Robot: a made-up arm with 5 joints.
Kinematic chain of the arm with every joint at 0, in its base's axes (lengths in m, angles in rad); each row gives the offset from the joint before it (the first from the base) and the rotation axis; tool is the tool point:
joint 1: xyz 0 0 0.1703 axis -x
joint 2: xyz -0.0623 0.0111 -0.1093 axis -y
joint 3: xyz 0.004 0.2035 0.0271 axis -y
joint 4: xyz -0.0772 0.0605 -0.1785 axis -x
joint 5: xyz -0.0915 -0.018 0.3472 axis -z
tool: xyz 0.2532 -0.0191 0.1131
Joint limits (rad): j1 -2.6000..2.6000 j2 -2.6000..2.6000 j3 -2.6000..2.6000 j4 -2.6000..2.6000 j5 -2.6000..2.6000
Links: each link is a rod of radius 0.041 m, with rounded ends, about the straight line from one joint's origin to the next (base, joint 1, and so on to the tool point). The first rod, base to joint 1, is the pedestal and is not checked.
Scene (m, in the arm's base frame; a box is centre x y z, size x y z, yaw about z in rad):
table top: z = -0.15
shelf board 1: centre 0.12 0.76 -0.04 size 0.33 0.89 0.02 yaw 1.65
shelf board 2: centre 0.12 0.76 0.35 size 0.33 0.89 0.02 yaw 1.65
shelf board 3: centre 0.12 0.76 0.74 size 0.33 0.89 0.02 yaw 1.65
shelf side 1: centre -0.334 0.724 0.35 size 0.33 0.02 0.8 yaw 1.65
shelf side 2: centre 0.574 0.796 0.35 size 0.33 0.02 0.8 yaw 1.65
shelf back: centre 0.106 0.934 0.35 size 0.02 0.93 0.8 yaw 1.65
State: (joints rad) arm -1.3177 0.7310 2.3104 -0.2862 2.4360
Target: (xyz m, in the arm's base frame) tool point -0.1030 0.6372 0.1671
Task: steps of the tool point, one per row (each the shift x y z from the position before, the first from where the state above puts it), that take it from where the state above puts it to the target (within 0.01 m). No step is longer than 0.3 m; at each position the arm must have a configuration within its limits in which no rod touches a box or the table.
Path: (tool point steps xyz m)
1: -0.1620 0.2097 0.0349
2: -0.2140 0.1037 0.0618

